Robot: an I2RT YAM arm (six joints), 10 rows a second.
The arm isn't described. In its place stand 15 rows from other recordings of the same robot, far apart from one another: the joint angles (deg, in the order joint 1, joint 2, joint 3, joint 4, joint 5, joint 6), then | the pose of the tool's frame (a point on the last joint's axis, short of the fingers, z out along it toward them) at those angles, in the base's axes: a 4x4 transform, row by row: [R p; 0 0 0 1], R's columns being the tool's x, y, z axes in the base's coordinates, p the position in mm.
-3.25 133.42 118.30 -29.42 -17.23 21.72 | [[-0.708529 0.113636 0.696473 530.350], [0.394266 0.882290 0.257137 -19.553], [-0.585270 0.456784 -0.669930 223.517], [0 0 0 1]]
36.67 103.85 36.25 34.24 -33.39 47.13 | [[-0.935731 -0.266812 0.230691 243.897], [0.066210 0.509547 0.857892 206.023], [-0.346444 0.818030 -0.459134 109.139], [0 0 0 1]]
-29.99 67.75 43.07 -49.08 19.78 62.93 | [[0.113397 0.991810 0.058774 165.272], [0.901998 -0.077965 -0.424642 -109.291], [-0.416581 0.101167 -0.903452 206.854], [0 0 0 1]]
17.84 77.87 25.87 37.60 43.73 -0.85 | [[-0.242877 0.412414 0.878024 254.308], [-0.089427 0.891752 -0.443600 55.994], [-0.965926 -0.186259 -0.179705 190.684], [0 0 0 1]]
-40.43 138.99 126.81 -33.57 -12.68 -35.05 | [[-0.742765 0.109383 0.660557 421.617], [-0.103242 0.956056 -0.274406 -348.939], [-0.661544 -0.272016 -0.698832 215.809], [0 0 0 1]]
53.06 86.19 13.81 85.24 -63.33 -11.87 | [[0.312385 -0.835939 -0.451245 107.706], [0.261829 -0.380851 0.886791 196.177], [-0.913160 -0.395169 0.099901 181.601], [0 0 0 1]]
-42.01 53.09 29.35 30.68 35.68 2.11 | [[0.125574 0.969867 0.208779 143.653], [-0.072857 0.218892 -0.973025 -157.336], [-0.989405 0.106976 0.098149 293.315], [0 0 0 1]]
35.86 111.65 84.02 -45.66 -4.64 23.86 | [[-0.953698 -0.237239 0.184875 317.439], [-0.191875 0.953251 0.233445 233.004], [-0.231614 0.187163 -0.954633 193.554], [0 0 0 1]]
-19.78 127.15 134.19 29.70 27.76 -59.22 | [[-0.270974 0.816586 0.509667 464.675], [-0.710476 0.187571 -0.678263 -184.731], [-0.649459 -0.545898 0.529337 476.608], [0 0 0 1]]
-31.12 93.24 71.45 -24.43 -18.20 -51.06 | [[-0.626465 -0.288451 0.724111 313.327], [-0.484898 0.871576 -0.072316 -176.172], [-0.610258 -0.396424 -0.685882 264.002], [0 0 0 1]]
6.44 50.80 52.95 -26.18 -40.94 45.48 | [[-0.768157 -0.187872 0.612078 184.065], [0.455316 0.511810 0.728518 44.252], [-0.450136 0.838305 -0.307609 346.151], [0 0 0 1]]
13.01 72.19 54.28 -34.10 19.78 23.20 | [[-0.709294 0.294335 0.640523 253.114], [0.216581 0.955699 -0.199331 46.118], [-0.670817 -0.002659 -0.741618 261.877], [0 0 0 1]]
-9.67 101.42 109.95 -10.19 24.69 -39.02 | [[-0.377413 0.420377 0.825132 403.610], [-0.515971 0.644445 -0.564327 -83.857], [-0.768982 -0.638728 -0.026320 464.870], [0 0 0 1]]
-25.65 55.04 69.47 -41.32 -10.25 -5.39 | [[-0.432481 0.243351 0.868182 172.475], [0.105134 0.969931 -0.219499 -75.794], [-0.895493 -0.003654 -0.445061 399.711], [0 0 0 1]]
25.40 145.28 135.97 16.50 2.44 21.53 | [[-0.038096 -0.404644 0.913681 540.101], [0.387802 0.836695 0.386719 254.781], [-0.920955 0.369059 0.125047 297.154], [0 0 0 1]]
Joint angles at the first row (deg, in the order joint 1, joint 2, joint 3, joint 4, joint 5, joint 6):
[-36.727, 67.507, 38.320, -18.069, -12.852, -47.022]
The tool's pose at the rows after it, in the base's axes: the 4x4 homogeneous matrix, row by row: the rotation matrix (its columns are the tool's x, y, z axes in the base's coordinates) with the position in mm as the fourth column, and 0 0 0 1 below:
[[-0.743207 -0.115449 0.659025 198.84], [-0.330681 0.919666 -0.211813 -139.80], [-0.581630 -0.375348 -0.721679 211.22], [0 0 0 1]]
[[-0.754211 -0.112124 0.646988 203.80], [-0.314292 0.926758 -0.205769 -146.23], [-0.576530 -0.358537 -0.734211 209.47], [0 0 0 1]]
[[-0.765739 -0.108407 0.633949 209.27], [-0.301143 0.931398 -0.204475 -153.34], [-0.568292 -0.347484 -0.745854 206.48], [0 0 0 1]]
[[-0.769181 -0.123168 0.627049 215.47], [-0.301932 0.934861 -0.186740 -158.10], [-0.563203 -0.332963 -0.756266 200.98], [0 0 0 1]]
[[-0.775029 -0.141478 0.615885 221.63], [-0.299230 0.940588 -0.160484 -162.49], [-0.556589 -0.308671 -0.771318 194.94], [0 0 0 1]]
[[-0.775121 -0.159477 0.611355 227.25], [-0.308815 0.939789 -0.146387 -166.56], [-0.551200 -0.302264 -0.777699 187.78], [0 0 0 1]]
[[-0.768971 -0.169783 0.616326 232.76], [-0.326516 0.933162 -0.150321 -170.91], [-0.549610 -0.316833 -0.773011 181.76], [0 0 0 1]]
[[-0.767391 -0.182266 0.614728 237.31], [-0.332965 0.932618 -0.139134 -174.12], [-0.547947 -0.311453 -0.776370 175.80], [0 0 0 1]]
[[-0.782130 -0.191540 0.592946 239.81], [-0.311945 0.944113 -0.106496 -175.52], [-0.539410 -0.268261 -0.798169 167.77], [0 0 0 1]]
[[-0.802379 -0.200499 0.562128 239.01], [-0.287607 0.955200 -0.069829 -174.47], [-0.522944 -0.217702 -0.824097 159.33], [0 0 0 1]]
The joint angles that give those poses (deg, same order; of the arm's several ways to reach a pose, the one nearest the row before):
[-37.021, 69.454, 39.829, -18.204, -13.161, -46.946]
[-37.539, 71.897, 41.317, -18.414, -13.359, -46.758]
[-38.037, 74.557, 42.729, -18.196, -13.272, -46.758]
[-38.101, 77.246, 43.687, -17.612, -13.885, -47.194]
[-38.133, 80.060, 44.878, -17.708, -14.719, -47.575]
[-38.139, 82.593, 45.428, -16.537, -15.214, -48.399]
[-38.143, 84.726, 45.658, -14.167, -15.215, -49.316]
[-38.141, 86.769, 46.147, -13.120, -15.678, -49.840]
[-38.140, 88.912, 46.822, -14.219, -16.405, -49.402]
[-38.143, 90.403, 46.920, -16.027, -16.994, -49.001]

